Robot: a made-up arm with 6 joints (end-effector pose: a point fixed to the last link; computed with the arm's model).
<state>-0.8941 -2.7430 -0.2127 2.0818 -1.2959 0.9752</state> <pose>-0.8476 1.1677 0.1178 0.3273 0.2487 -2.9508</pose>
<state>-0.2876 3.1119 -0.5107 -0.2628 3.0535 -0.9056</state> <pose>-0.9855 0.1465 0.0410 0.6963 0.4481 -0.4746</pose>
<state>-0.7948 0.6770 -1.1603 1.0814 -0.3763 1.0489</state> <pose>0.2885 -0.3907 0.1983 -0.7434 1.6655 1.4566</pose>
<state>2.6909 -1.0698 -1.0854 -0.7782 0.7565 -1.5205</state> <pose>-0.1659 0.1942 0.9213 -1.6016 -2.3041 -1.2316</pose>
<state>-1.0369 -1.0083 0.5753 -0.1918 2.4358 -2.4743</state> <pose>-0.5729 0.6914 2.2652 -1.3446 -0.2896 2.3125</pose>
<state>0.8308 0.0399 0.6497 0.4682 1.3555 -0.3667</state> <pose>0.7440 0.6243 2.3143 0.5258 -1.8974 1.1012</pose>
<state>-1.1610 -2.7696 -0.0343 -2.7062 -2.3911 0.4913</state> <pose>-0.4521 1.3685 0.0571 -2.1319 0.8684 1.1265</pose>
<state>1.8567 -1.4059 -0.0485 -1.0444 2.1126 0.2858</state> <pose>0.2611 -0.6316 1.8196 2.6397 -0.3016 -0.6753</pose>
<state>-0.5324 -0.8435 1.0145 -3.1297 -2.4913 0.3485</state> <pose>-0.8947 0.6942 2.3574 -1.6840 0.0334 2.3527</pose>
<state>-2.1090 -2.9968 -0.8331 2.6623 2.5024 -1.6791</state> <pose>0.5511 0.6739 0.4097 -0.8923 1.6072 -0.9840</pose>
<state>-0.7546 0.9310 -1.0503 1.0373 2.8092 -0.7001</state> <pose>0.3144 -0.3961 0.0442 1.0818 -0.9308 0.3865</pose>
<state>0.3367 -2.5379 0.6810 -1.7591 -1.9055 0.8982</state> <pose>-1.6879 -0.5623 -0.2943 -2.0235 -1.9106 0.6869</pose>
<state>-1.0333 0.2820 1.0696 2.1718 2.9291 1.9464</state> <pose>0.6002 -0.8480 2.4625 1.4440 1.8587 -0.7001</pose>
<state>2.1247 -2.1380 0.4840 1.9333 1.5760 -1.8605</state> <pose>0.9966 -1.7085 0.4219 0.6782 -2.6418 1.2722</pose>
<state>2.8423 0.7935 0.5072 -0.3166 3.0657 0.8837</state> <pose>-1.7422 0.6808 0.9027 1.8476 -0.4943 0.1615</pose>
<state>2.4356 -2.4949 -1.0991 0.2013 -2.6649 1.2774</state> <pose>0.4458 -0.1947 0.8368 1.9956 0.7162 -2.2349</pose>
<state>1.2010 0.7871 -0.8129 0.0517 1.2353 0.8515</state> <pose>0.3966 0.6252 0.1127 -0.9540 -0.2332 1.3145</pose>
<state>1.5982 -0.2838 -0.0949 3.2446 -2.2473 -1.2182</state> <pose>-0.1665 0.8481 1.7553 0.4587 -1.3893 -0.8900</pose>
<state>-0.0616 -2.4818 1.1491 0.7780 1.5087 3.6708</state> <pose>-1.6382 -0.0017 -0.9481 2.5335 1.3266 -1.2381</pose>
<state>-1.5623 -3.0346 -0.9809 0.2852 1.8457 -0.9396</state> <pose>-0.1441 0.6906 0.4887 -2.3366 -1.1296 1.3947</pose>
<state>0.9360 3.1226 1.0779 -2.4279 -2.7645 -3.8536</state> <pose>-0.4415 -0.4159 -1.5291 1.4299 0.1069 1.5202</pose>
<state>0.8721 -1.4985 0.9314 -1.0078 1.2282 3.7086</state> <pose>-1.1409 -1.4776 1.4618 0.2255 0.0449 -1.3362</pose>
